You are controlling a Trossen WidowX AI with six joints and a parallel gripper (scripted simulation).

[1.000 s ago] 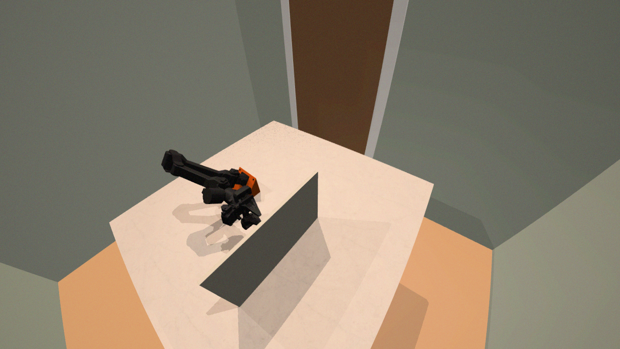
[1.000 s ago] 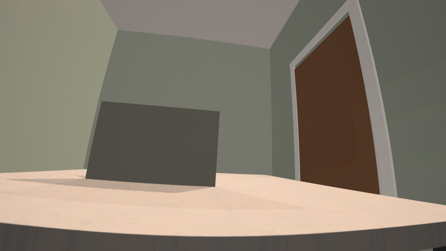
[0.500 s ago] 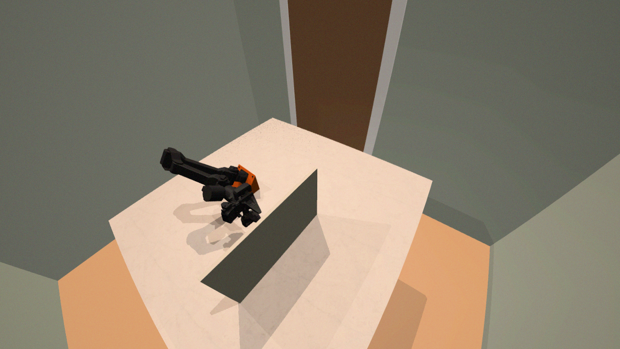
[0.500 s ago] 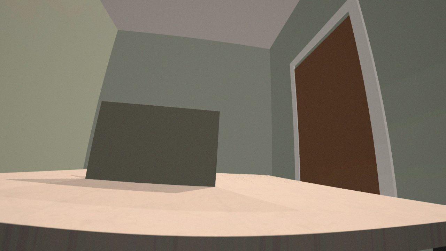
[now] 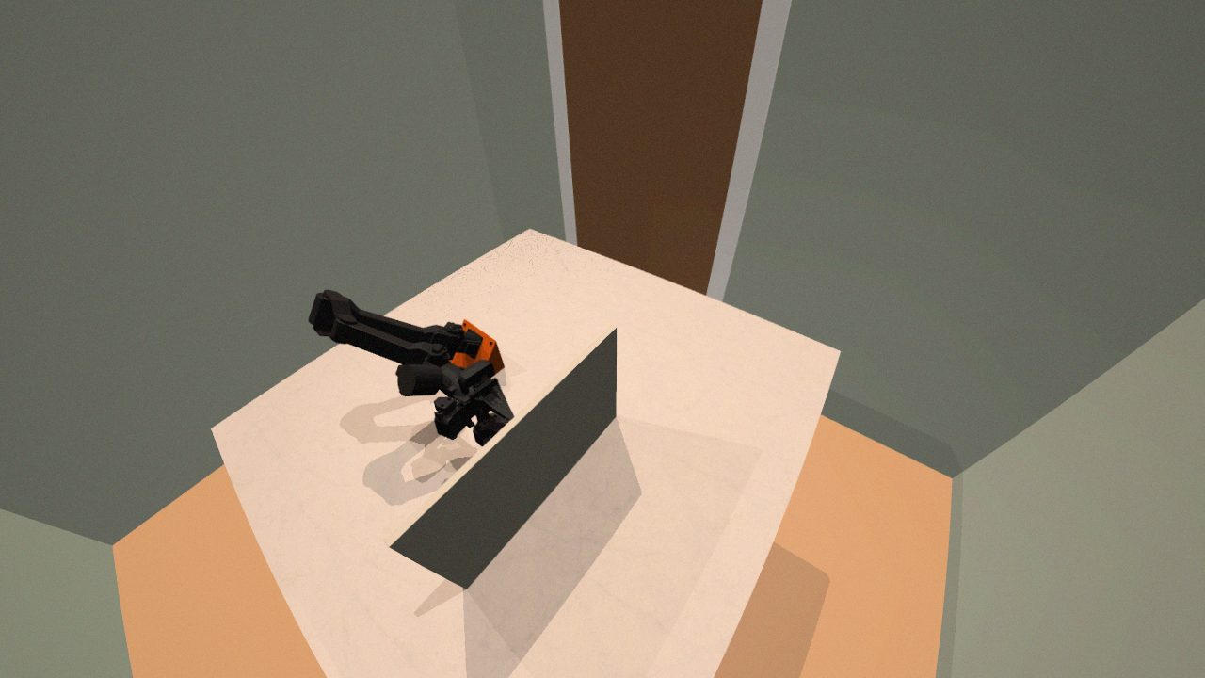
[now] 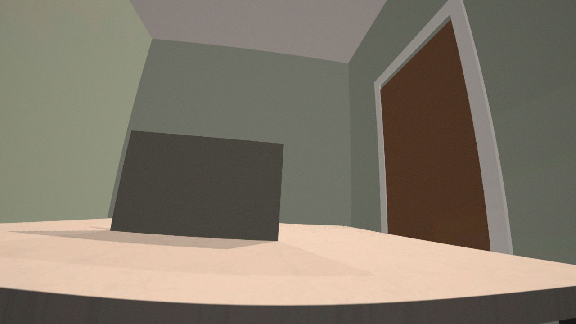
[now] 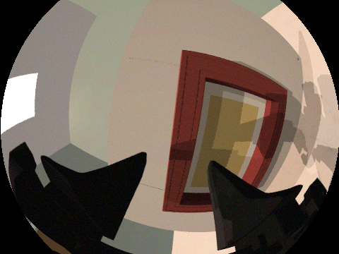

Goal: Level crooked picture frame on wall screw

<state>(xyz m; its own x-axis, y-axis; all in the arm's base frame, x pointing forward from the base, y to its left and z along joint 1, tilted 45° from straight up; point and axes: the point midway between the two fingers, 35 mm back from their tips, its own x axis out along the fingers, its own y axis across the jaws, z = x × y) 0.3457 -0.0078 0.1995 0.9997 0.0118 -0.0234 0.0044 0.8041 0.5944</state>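
My gripper tip is now 50 mm above the picture frame, 30 mm short of it and 10 mm to the left of it. From my gripper tip the other things lie so: wall panel 60 mm below, 40 mm ahead.
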